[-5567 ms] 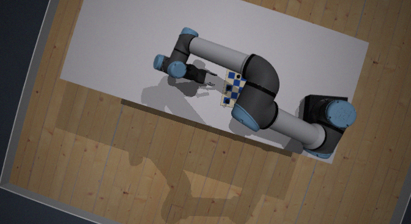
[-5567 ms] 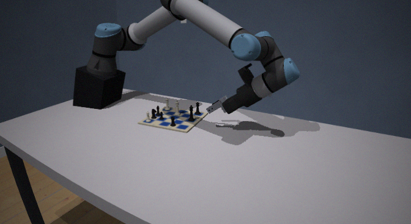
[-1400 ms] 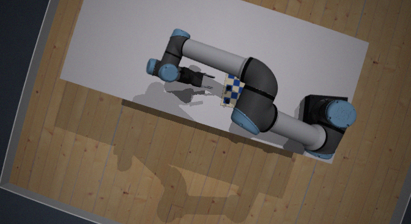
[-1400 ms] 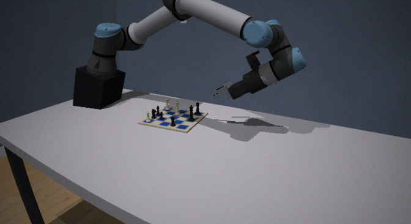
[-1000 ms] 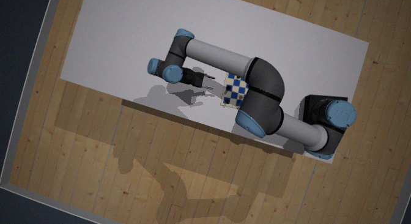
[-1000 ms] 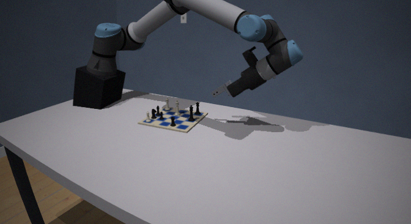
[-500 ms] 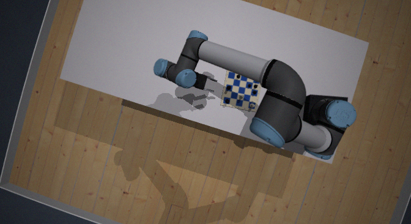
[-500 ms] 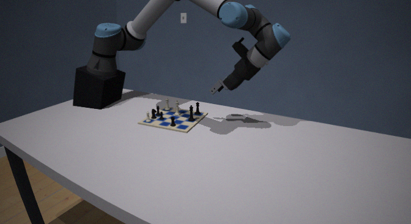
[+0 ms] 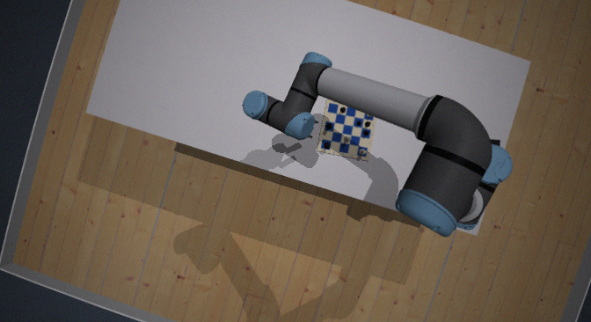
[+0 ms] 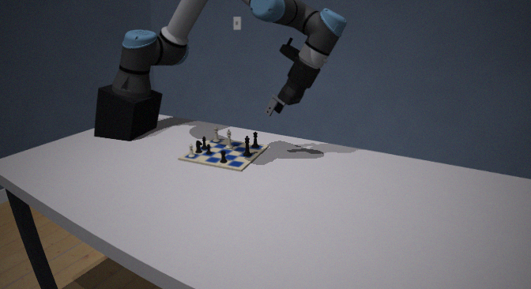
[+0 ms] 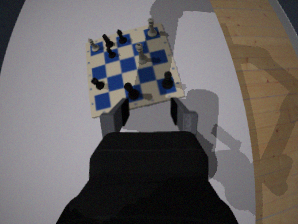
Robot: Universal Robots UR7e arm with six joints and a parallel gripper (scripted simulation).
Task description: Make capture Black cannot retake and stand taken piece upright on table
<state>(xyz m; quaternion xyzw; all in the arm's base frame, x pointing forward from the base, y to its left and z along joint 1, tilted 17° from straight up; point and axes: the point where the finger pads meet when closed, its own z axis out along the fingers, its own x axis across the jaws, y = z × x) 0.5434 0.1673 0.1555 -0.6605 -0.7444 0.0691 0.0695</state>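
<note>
Right now the black chess piece is 12 cm below my hand, 9 cm behind it and 1 cm to the left of it. Also, from my hand: white piece (23 cm behind, 12 cm below, 4 cm to the right); blue-and-cream chessboard (15 cm below, 13 cm behind, 8 cm to the right); tall black piece (12 cm below, 6 cm to the right, 6 cm behind).
</note>
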